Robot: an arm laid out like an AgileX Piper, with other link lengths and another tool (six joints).
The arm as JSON. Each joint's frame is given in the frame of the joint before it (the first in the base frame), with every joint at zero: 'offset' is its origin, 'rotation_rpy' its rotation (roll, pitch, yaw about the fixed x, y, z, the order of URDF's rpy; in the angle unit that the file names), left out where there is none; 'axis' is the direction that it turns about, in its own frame. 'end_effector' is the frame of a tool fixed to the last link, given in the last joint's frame.
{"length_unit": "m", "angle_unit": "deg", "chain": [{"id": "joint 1", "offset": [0.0, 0.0, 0.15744], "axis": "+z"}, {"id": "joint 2", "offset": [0.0, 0.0, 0.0], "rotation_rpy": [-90.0, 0.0, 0.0], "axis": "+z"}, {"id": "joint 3", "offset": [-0.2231, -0.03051, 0.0], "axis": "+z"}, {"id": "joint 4", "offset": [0.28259, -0.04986, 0.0], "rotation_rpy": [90.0, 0.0, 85.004], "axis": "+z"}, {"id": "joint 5", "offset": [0.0, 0.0, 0.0], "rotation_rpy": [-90.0, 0.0, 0.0], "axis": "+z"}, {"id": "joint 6", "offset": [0.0, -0.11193, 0.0], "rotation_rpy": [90.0, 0.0, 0.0], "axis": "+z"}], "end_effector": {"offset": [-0.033, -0.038, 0.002], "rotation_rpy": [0.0, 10.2, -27.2]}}
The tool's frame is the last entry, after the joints.
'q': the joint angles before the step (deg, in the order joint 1, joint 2, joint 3, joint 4, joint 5, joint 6). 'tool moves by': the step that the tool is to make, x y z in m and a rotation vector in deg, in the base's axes. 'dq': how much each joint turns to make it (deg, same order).
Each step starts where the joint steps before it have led.
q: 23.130, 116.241, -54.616, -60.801, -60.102, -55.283
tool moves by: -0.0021, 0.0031, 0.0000, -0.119, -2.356, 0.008
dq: 0.625, 0.001, -0.009, 1.337, 0.004, -2.803
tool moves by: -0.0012, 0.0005, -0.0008, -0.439, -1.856, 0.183
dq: 0.073, -0.005, 0.011, 0.295, -0.005, -2.045
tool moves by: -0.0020, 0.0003, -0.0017, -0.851, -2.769, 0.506
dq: 0.006, -0.003, 0.013, 0.010, -0.003, -2.952
